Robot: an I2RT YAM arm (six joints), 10 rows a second.
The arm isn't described. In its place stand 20 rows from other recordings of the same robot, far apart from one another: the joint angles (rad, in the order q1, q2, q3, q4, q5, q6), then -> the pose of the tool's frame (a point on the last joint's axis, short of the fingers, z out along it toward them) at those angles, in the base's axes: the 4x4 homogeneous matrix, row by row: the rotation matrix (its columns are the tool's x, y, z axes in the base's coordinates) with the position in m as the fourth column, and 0 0 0 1 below.
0.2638, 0.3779, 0.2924, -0.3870, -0.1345, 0.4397 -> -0.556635 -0.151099 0.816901 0.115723; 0.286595 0.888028 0.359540 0.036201; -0.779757 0.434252 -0.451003 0.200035; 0 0 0 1
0.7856, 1.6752, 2.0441, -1.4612, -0.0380, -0.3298 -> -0.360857 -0.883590 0.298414 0.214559; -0.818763 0.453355 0.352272 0.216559; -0.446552 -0.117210 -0.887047 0.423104; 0 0 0 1
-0.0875, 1.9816, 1.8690, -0.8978, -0.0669, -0.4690 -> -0.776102 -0.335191 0.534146 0.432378; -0.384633 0.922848 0.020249 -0.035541; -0.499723 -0.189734 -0.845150 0.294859; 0 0 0 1
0.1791, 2.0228, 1.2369, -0.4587, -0.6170, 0.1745 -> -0.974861 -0.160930 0.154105 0.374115; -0.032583 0.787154 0.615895 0.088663; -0.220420 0.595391 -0.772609 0.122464; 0 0 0 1
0.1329, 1.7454, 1.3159, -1.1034, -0.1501, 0.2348 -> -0.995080 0.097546 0.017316 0.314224; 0.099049 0.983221 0.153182 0.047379; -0.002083 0.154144 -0.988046 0.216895; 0 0 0 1
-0.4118, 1.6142, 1.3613, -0.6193, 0.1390, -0.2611 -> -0.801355 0.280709 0.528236 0.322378; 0.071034 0.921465 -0.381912 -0.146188; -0.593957 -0.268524 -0.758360 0.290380; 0 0 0 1
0.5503, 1.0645, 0.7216, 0.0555, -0.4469, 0.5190 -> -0.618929 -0.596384 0.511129 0.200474; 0.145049 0.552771 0.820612 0.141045; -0.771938 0.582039 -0.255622 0.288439; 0 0 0 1
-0.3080, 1.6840, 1.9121, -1.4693, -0.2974, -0.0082 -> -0.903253 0.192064 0.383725 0.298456; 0.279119 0.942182 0.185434 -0.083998; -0.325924 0.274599 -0.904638 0.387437; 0 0 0 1
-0.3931, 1.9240, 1.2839, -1.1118, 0.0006, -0.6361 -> -0.958409 -0.231721 -0.166607 0.299200; -0.245679 0.966932 0.068440 -0.124096; 0.145239 0.106525 -0.983645 0.155187; 0 0 0 1
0.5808, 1.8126, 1.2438, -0.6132, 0.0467, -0.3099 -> -0.574139 -0.743824 0.342185 0.304797; -0.741195 0.649736 0.168741 0.198055; -0.347843 -0.156745 -0.924357 0.187028; 0 0 0 1
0.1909, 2.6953, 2.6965, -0.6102, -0.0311, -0.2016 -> -0.507291 -0.322809 0.799031 0.581969; -0.301879 0.935009 0.186086 0.113595; -0.807171 -0.146811 -0.571771 0.225057; 0 0 0 1
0.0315, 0.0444, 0.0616, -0.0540, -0.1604, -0.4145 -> 0.043108 -0.189284 0.980976 0.109026; -0.396402 0.898052 0.190703 0.009124; -0.917065 -0.397081 -0.036319 0.185409; 0 0 0 1
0.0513, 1.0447, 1.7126, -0.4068, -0.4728, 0.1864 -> 0.163453 -0.524395 0.835639 0.143713; 0.173602 0.849102 0.498887 0.023612; -0.971157 0.063524 0.229824 0.567930; 0 0 0 1
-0.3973, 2.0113, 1.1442, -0.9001, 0.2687, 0.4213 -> -0.692280 0.666676 -0.276208 0.287456; 0.718068 0.674384 -0.172003 -0.130870; 0.071600 -0.317410 -0.945581 0.098080; 0 0 0 1
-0.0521, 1.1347, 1.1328, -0.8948, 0.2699, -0.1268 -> -0.801313 0.115993 0.586893 0.220410; -0.080262 0.951310 -0.297602 -0.020999; -0.592837 -0.285577 -0.752987 0.327707; 0 0 0 1
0.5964, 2.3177, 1.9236, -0.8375, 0.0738, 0.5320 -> -0.946229 -0.069458 0.315952 0.402783; -0.030929 0.991628 0.125371 0.270263; -0.322015 0.108857 -0.940455 0.165286; 0 0 0 1
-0.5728, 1.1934, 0.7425, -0.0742, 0.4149, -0.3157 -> -0.645473 0.619322 0.446995 0.212063; 0.078177 0.635737 -0.767937 -0.153841; -0.759771 -0.460738 -0.458768 0.252734; 0 0 0 1
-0.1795, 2.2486, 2.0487, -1.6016, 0.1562, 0.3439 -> -0.854116 0.456041 -0.250024 0.405005; 0.493477 0.862421 -0.112738 -0.079118; 0.164213 -0.219673 -0.961654 0.223025; 0 0 0 1
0.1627, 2.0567, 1.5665, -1.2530, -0.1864, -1.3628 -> -0.075702 -0.977603 -0.196372 0.363049; -0.986792 0.045164 0.155568 0.066281; -0.143215 0.205555 -0.968110 0.177164; 0 0 0 1
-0.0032, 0.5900, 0.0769, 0.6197, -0.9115, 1.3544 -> -0.742844 -0.272244 0.611610 0.138886; 0.600655 0.132396 0.788470 0.027695; -0.295631 0.953076 0.065175 0.202583; 0 0 0 1
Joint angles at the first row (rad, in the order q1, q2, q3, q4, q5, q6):
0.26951 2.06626 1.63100 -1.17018 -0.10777 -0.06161
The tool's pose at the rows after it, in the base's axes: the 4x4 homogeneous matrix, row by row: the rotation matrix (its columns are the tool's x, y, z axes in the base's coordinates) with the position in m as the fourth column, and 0 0 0 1 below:
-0.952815 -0.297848 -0.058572 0.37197; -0.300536 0.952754 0.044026 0.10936; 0.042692 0.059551 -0.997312 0.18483; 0 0 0 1
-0.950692 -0.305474 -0.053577 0.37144; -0.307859 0.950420 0.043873 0.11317; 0.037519 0.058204 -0.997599 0.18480; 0 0 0 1
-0.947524 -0.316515 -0.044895 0.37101; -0.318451 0.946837 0.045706 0.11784; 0.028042 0.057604 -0.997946 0.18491; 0 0 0 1
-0.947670 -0.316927 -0.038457 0.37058; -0.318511 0.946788 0.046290 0.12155; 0.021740 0.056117 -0.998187 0.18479; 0 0 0 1
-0.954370 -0.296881 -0.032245 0.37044; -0.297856 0.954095 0.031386 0.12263; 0.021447 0.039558 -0.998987 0.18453; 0 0 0 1
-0.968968 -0.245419 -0.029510 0.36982; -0.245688 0.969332 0.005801 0.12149; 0.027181 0.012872 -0.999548 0.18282; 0 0 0 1
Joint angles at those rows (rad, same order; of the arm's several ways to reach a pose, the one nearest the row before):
0.28057 2.06665 1.62109 -1.16942 -0.05856 -0.02499
0.29048 2.06666 1.62109 -1.16407 -0.05741 -0.02271
0.30233 2.06628 1.62111 -1.15493 -0.05703 -0.02193
0.31184 2.06628 1.62071 -1.14766 -0.05589 -0.01241
0.31605 2.06662 1.62030 -1.14538 -0.03986 0.01354
0.31606 2.06663 1.61343 -1.14384 -0.01469 0.06772

